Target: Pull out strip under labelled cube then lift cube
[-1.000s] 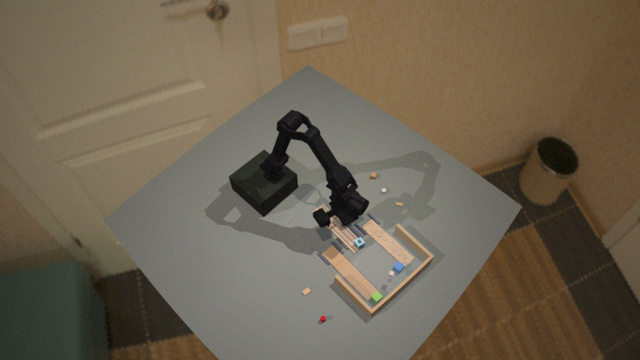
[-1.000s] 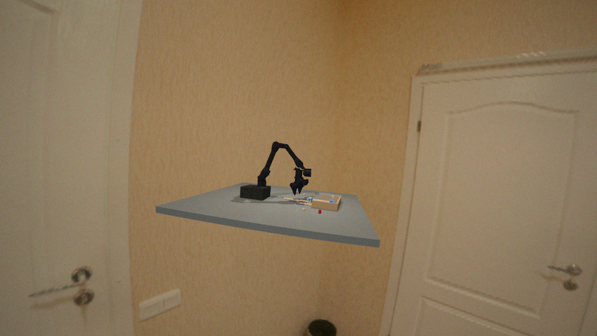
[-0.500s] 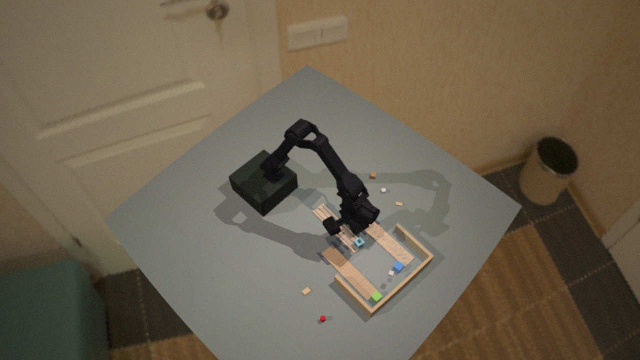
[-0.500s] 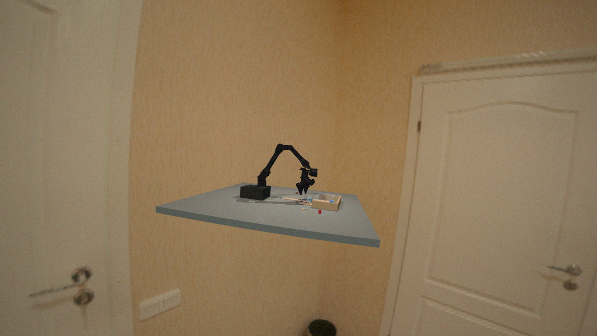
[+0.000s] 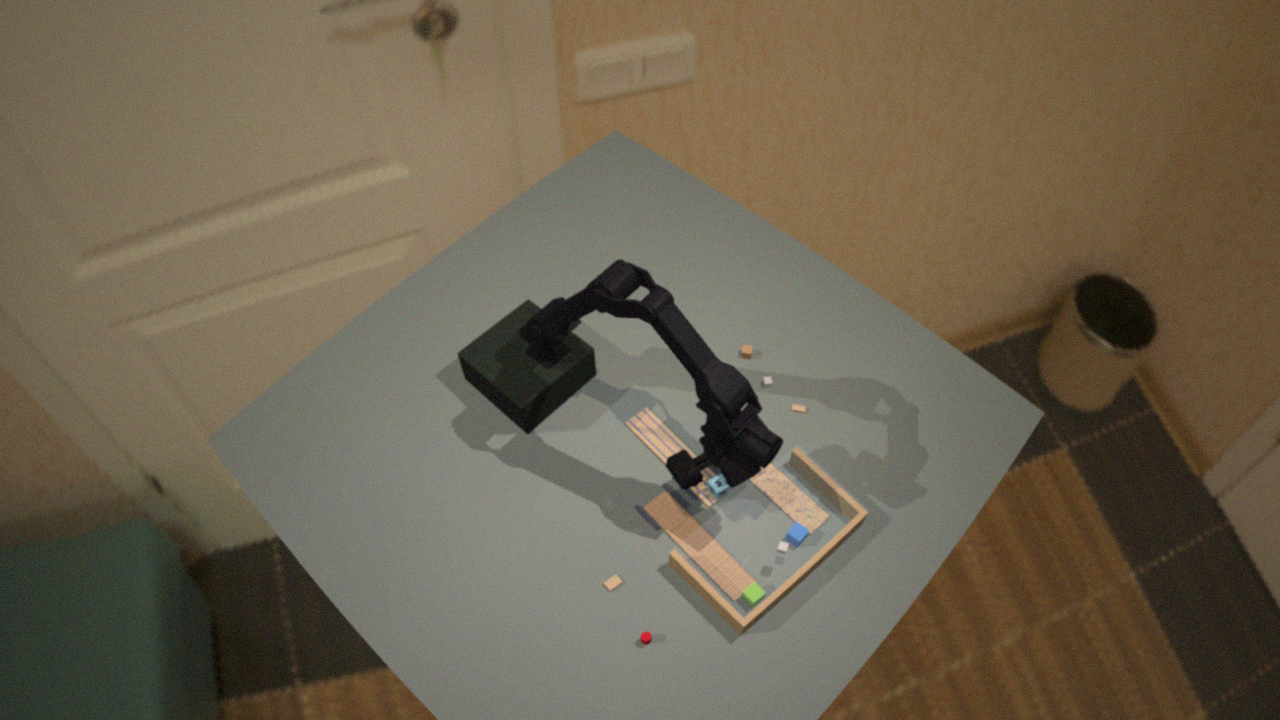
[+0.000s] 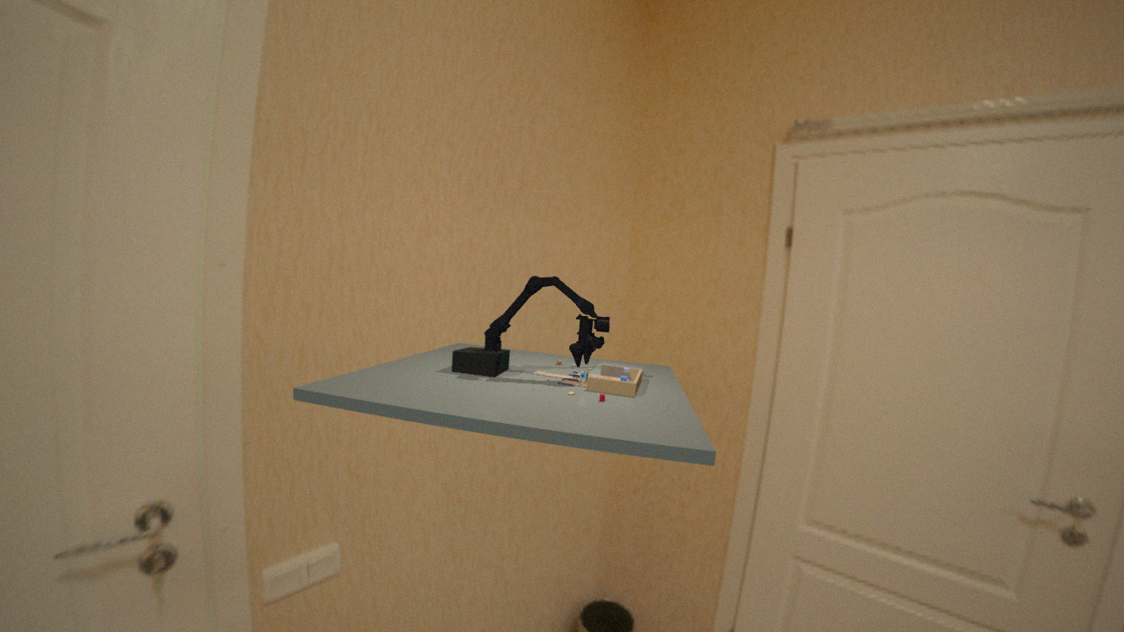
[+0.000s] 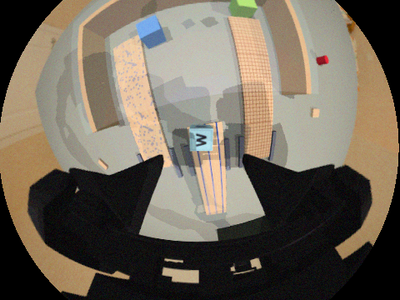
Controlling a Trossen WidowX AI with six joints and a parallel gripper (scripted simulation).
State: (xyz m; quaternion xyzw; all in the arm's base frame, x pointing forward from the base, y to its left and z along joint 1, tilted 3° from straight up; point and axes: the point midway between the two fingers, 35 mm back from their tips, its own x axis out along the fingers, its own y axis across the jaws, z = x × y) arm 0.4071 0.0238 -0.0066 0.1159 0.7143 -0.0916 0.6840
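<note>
Right now the light-blue labelled cube is 10 mm ahead of my gripper tip and 40 mm below it.
</note>
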